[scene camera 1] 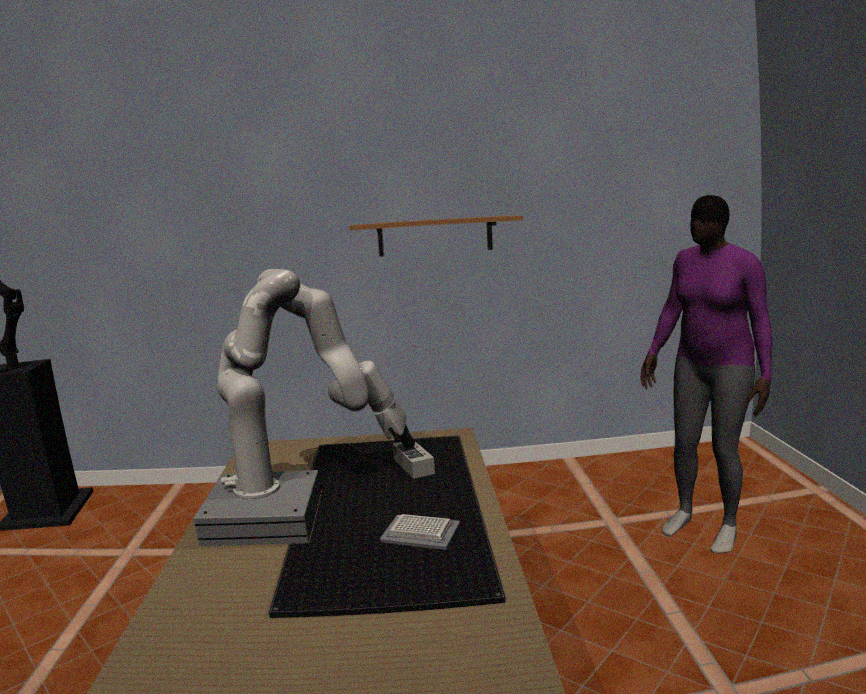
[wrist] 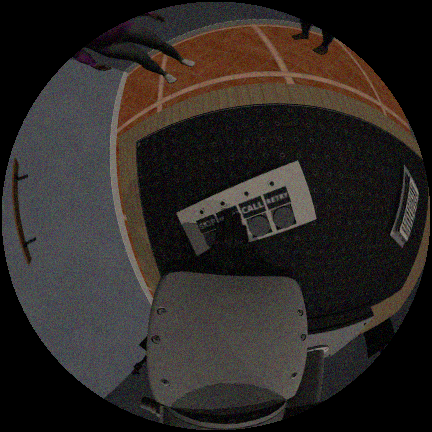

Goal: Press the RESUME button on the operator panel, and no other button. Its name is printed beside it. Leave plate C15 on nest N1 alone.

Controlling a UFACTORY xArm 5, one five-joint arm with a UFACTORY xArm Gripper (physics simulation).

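Seen in the pictures: gripper, between the fingertips: [scene camera 1: 410, 445] [wrist: 229, 221]; arm's base, origin of its link: [scene camera 1: 256, 488] [wrist: 309, 352].
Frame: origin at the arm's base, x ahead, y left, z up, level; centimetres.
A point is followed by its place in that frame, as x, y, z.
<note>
The operator panel [scene camera 1: 422, 468] @(46.7, 8.2, -3.7) [wrist: 306, 192] @(46.8, 8.6, -1.0) is a pale box on the black mat. In the wrist view its SKIP label [wrist: 207, 224] @(44.8, 20.9, -1.0), CALL label [wrist: 252, 207] @(46.1, 15.0, -1.0) and RETRY label [wrist: 277, 198] @(46.6, 12.1, -1.0) show. The label between SKIP and CALL is mostly hidden by the dark fingers, and so is its button; RESUME cannot be read. The CALL button [wrist: 259, 225] @(44.0, 14.5, -0.7) and RETRY button [wrist: 283, 217] @(44.5, 11.7, -0.7) are uncovered. My gripper [scene camera 1: 410, 446] @(45.1, 17.6, 0.0) [wrist: 229, 221] @(45.1, 17.6, 0.0) is shut and empty, its tips over or on the covered part; contact cannot be told. Plate C15 [scene camera 1: 421, 527] @(39.7, -25.1, -3.9) [wrist: 410, 207] sits on nest N1 [scene camera 1: 394, 540] @(32.8, -27.0, -5.3) [wrist: 398, 238] @(33.2, -20.7, -5.1), apart from the gripper.
The black mat [scene camera 1: 375, 578] @(26.6, -40.0, -6.3) [wrist: 215, 145] @(55.5, 19.0, -6.3) lies on the wooden table [scene camera 1: 325, 650] @(14.5, -59.8, -7.6). The arm's grey base [scene camera 1: 249, 516] @(-0.8, -16.3, 0.3) stands at the table's left. A person in purple [scene camera 1: 722, 310] stands on the floor at the right. A wall shelf [scene camera 1: 437, 222] hangs behind.
</note>
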